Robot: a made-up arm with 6 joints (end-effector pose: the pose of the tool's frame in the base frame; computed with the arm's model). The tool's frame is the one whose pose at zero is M.
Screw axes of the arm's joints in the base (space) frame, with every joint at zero. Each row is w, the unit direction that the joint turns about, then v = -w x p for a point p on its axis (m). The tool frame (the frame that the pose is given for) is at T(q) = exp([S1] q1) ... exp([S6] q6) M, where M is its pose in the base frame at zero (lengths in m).
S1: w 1 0 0 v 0 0.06 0
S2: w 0 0 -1 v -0.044 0.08 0
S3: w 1 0 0 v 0 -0.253 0.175
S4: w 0 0 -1 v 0.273 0.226 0
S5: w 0 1 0 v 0.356 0 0.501
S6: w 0 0 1 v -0.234 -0.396 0
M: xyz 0.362 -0.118 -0.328 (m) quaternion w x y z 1 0 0 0
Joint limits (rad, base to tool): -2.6..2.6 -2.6..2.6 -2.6..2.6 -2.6..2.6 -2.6..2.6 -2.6..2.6
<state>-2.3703 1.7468 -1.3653 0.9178 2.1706 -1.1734</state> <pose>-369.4 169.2 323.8 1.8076 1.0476 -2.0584</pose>
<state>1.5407 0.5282 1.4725 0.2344 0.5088 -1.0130</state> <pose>377.8 344.2 -261.0 -3.1098 0.0134 1.2647</pose>
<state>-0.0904 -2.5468 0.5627 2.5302 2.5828 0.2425</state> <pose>513.2 407.3 -571.9 -2.6406 0.2943 3.1331</pose>
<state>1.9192 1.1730 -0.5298 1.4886 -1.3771 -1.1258</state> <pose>-327.8 376.7 -267.9 -0.8083 -0.7084 -1.9395</pose>
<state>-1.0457 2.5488 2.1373 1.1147 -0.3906 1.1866</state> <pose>-107.3 -319.8 -49.8 2.7874 -0.3629 -2.9266</pose>
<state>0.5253 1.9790 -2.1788 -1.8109 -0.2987 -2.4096</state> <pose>-307.8 285.2 -242.2 -2.0852 -0.0845 -1.7842</pose>
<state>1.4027 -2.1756 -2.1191 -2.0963 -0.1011 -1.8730</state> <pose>385.9 418.9 210.5 -2.9802 -0.9983 2.5106</pose>
